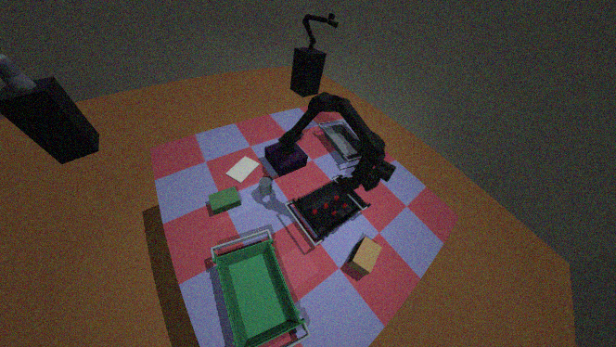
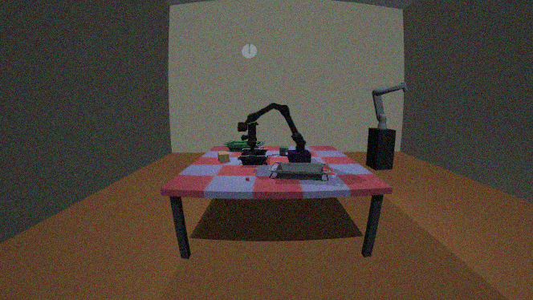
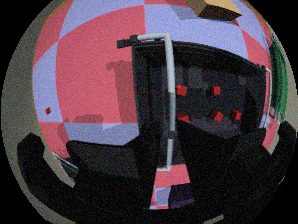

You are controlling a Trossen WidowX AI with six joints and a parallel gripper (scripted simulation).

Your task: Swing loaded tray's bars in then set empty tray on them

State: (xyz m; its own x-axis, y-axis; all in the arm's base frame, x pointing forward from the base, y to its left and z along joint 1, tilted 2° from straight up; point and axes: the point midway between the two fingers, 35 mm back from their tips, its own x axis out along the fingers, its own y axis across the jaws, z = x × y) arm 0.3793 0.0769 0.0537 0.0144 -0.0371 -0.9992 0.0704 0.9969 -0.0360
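Right now the grey tray is 290 mm behind my gripper tip, 310 mm to the left of it and 50 mm below it. From my gripper tip the other things lie so: red block (30 mm ahead, 360 mm to the left, 80 mm below); then grey cup (270 mm behind, 280 mm to the right, 60 mm below); then tan box (230 mm ahead, 150 mm to the right, 60 mm below).
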